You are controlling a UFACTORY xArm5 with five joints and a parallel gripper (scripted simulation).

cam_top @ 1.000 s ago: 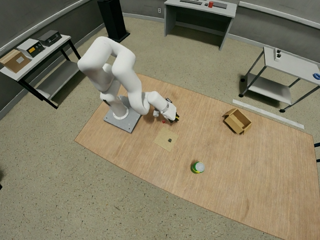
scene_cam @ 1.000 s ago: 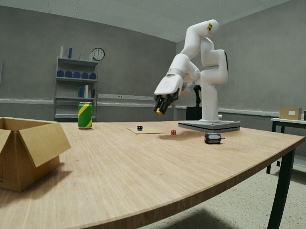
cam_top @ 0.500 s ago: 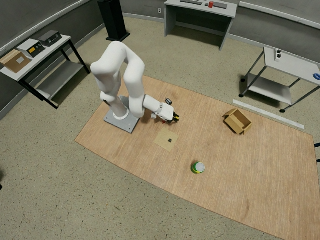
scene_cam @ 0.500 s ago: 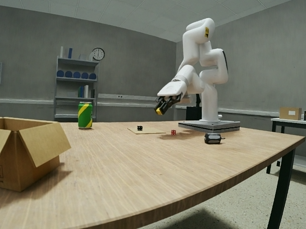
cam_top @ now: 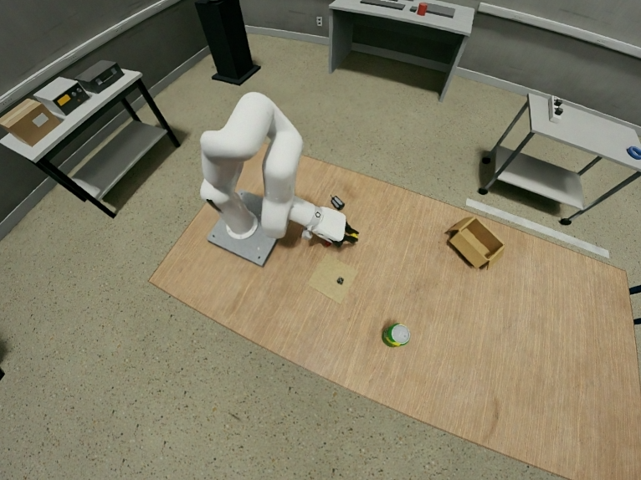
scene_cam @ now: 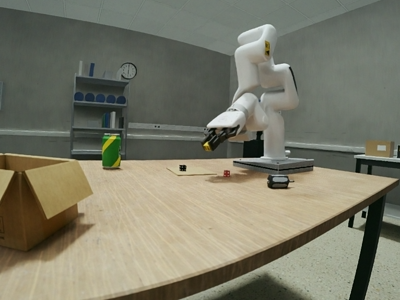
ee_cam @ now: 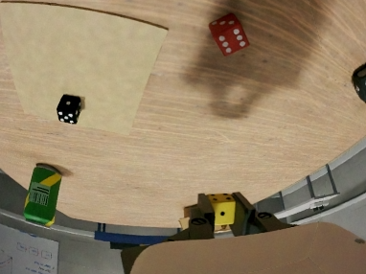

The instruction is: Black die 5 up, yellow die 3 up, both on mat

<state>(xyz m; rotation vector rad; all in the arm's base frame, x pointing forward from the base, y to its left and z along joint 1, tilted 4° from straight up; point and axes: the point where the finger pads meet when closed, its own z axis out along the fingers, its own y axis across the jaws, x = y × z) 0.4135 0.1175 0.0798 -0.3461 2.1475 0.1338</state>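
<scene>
Right now my hand is 10 cm above the red die, 8 cm past it and 2 cm to the left of it. Also, from my hand: yellow die: 1 cm below, 1 cm ahead; black die: 14 cm to the right, 10 cm below, 2 cm ahead; tan mat: 14 cm to the right, 11 cm below, 1 cm behind.
</scene>
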